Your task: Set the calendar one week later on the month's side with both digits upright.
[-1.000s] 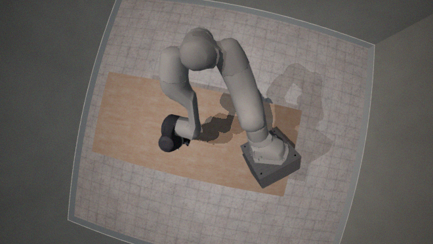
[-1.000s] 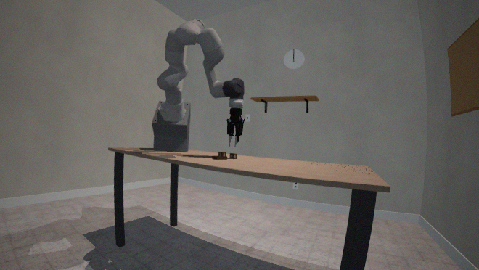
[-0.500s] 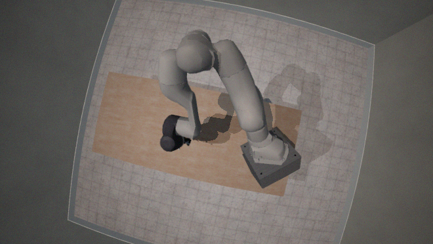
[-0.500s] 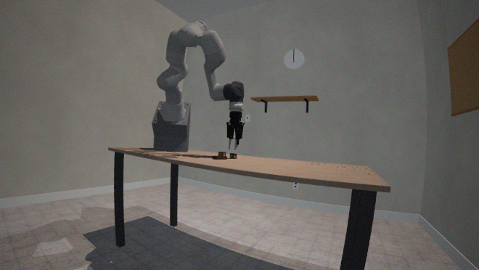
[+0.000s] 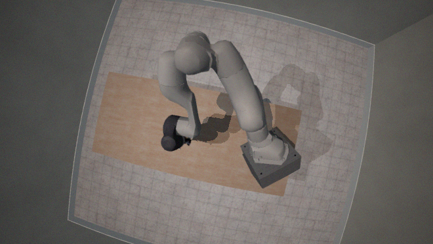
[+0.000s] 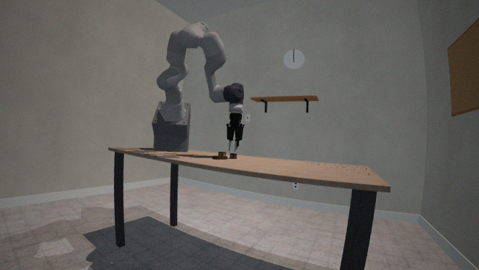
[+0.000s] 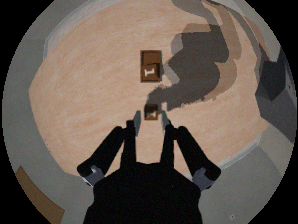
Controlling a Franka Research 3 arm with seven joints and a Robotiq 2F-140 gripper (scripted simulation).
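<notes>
My gripper is now 6 cm above the calendar cube.
</notes>
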